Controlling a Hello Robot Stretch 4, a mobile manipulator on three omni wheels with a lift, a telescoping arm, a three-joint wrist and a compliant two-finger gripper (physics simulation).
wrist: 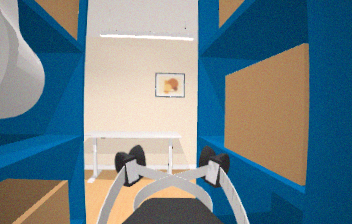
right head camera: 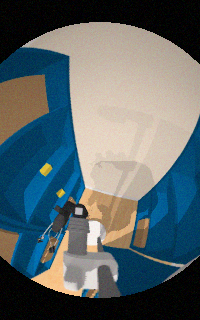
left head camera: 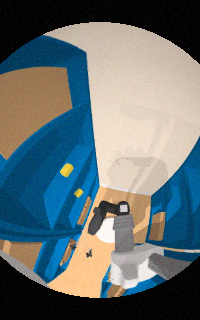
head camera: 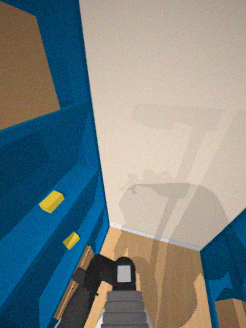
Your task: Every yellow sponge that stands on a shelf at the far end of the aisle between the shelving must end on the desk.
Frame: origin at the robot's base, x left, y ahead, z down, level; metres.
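Where they show: gripper, fingertip midpoint: (wrist: pixel 172 158) (right head camera: pixel 43 247) (left head camera: pixel 78 253); robot's base, link origin: (right head camera: pixel 91 231) (left head camera: pixel 109 229).
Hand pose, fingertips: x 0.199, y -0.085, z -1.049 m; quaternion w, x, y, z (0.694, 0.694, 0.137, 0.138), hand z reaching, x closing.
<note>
Each offset is from my fingertips to the top centre of the thing. Level surfaces: height alone.
One yellow sponge @(dx +0.187, dy +0.577, dz +0.041 m) (head camera: pixel 51 201) (left head camera: pixel 66 170) (right head camera: pixel 46 169) stands on a shelf of the left blue shelving, near the end wall. A second yellow sponge @(dx +0.198, dy +0.554, dz +0.498 m) (head camera: pixel 71 240) (left head camera: pixel 78 192) (right head camera: pixel 60 193) stands on the shelf below it. My gripper (left head camera: pixel 81 250) (right head camera: pixel 46 244) (wrist: pixel 172 158) is open, with its two fingertips wide apart and nothing between them. It is in the aisle, apart from both sponges, and points away from the end wall. The white desk @(dz +0.357 m) (wrist: pixel 140 135) stands beyond the other end of the aisle in the wrist view; its top shows edge-on.
Blue shelving borders the aisle on both sides. Cardboard boxes stand on it, one large box @(dx +0.260, dy +0.540, dz -0.641 m) (head camera: pixel 22 65) (left head camera: pixel 37 105) at upper left and another box @(dx +0.481, dy -0.208, dz -0.184 m) (wrist: pixel 267 115) close at right in the wrist view. The pale end wall (head camera: pixel 165 75) closes the aisle. A framed picture (wrist: pixel 170 85) hangs above the desk.
</note>
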